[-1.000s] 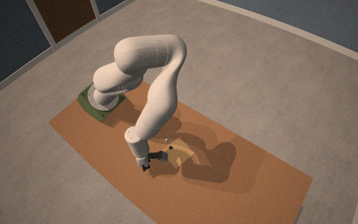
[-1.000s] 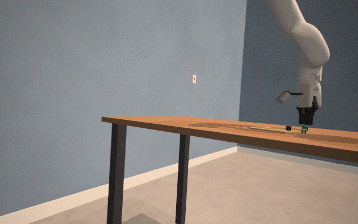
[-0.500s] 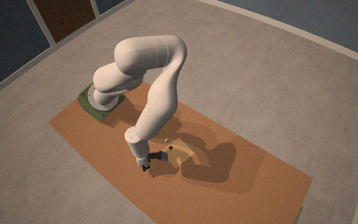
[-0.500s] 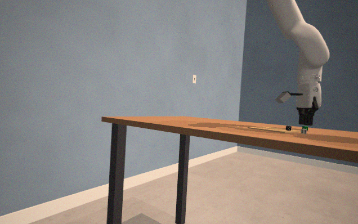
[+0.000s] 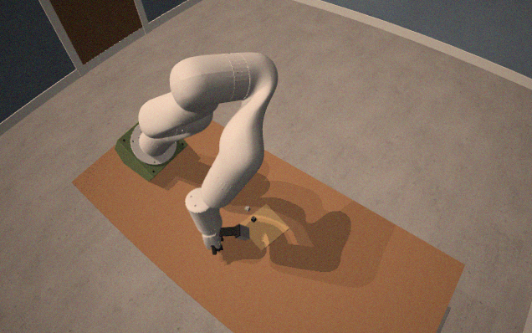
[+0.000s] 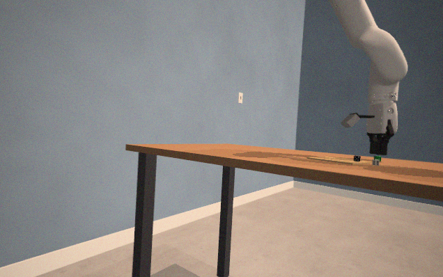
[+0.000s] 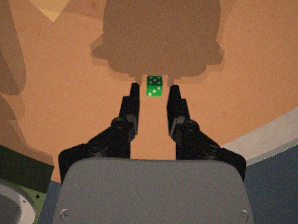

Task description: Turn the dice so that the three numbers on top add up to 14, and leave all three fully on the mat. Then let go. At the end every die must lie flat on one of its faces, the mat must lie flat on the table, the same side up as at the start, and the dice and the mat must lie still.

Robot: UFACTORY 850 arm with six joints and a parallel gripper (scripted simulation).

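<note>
The green die lies 3 cm below my hand. From my hand the other things lie so: white die 19 cm to the left, 3 cm below; then black die 16 cm to the left, 5 cm ahead, 3 cm below; then mat 16 cm to the left, 9 cm ahead, 4 cm below.
</note>
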